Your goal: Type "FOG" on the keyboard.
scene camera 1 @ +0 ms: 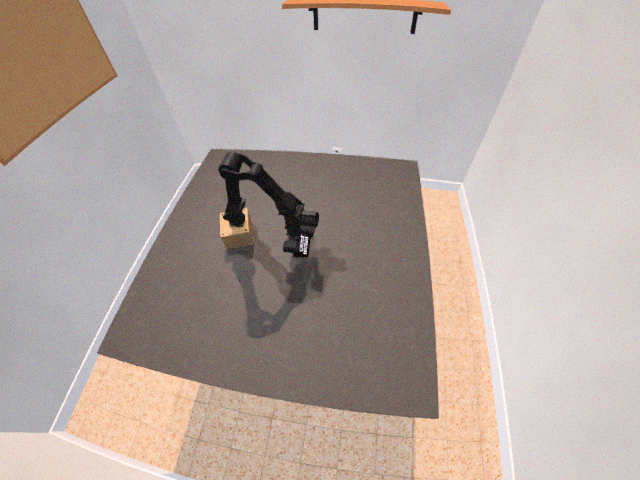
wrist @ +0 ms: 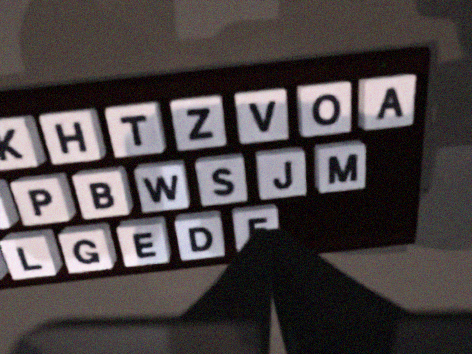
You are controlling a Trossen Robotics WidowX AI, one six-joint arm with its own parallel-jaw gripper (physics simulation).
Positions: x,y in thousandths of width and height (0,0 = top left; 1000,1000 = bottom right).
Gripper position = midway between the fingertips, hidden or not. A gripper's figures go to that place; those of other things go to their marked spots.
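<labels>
From the lens to my gripper (wrist: 567,682) it is 12 cm from the lens that I read. A dark keyboard (wrist: 312,493) is 11 cm from the lens.
</labels>
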